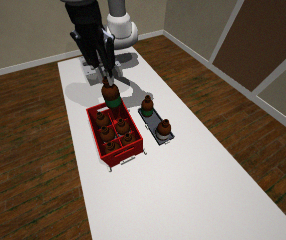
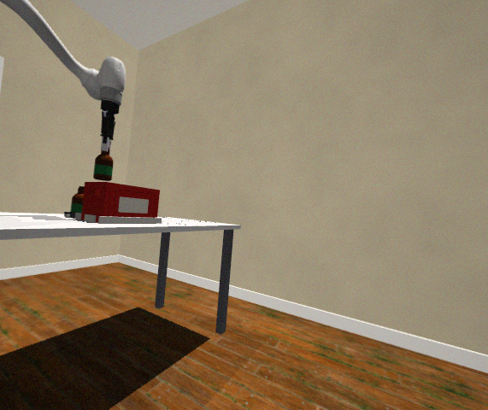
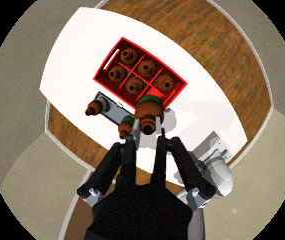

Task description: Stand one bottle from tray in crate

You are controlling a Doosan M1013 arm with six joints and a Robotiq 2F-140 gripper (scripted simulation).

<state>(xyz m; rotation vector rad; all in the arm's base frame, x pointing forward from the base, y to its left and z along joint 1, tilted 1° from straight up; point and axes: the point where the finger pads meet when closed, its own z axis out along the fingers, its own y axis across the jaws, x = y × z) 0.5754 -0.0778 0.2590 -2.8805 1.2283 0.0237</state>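
The bottle is 9 cm below my hand. The rest, counted from my hand: red crate 8 cm ahead, 5 cm to the right, 28 cm below; dark tray 10 cm ahead, 19 cm to the left, 35 cm below.
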